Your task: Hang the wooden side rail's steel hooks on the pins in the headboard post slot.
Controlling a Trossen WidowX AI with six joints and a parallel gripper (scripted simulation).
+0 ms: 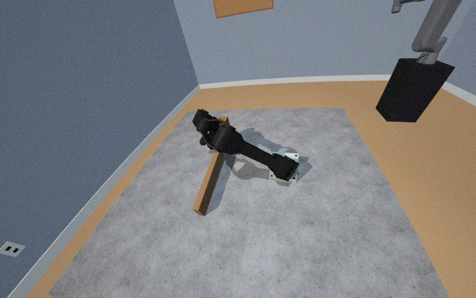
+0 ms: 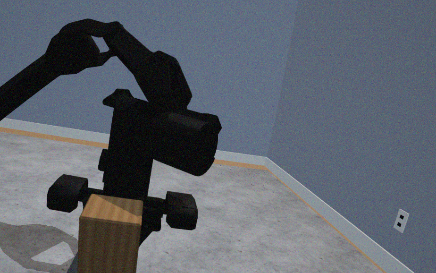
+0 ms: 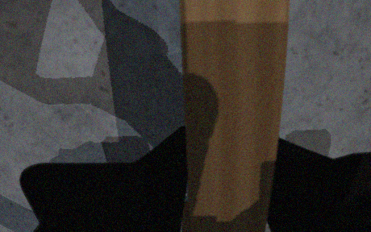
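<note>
Now: the wooden headboard post 12 cm to the right of my gripper tip and 4 cm above it.
</note>
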